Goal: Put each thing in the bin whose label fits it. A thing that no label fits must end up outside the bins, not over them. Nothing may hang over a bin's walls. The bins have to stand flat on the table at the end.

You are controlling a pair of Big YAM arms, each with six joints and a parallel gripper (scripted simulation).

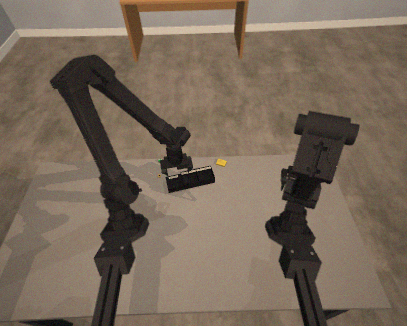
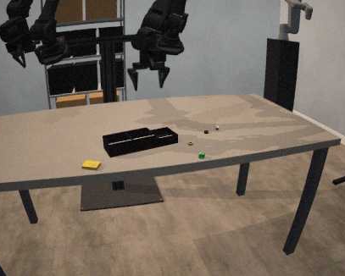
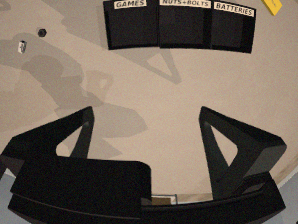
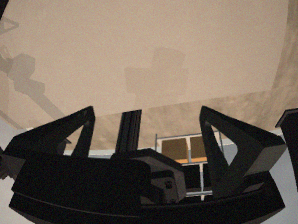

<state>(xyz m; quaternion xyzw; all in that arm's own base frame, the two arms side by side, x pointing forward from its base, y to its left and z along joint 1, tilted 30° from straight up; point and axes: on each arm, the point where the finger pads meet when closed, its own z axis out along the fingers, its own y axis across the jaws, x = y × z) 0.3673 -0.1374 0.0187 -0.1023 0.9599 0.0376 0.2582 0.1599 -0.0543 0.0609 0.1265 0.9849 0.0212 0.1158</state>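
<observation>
The small black piece is 20 mm ahead of my left hand, 220 mm to the left of it and 190 mm below it. From my left hand the other things lie so: small yellow ring: 110 mm ahead, 130 mm to the left, 190 mm below; small white piece: 10 mm behind, 280 mm to the left, 180 mm below; green cube: 210 mm ahead, 140 mm to the left, 180 mm below.
</observation>
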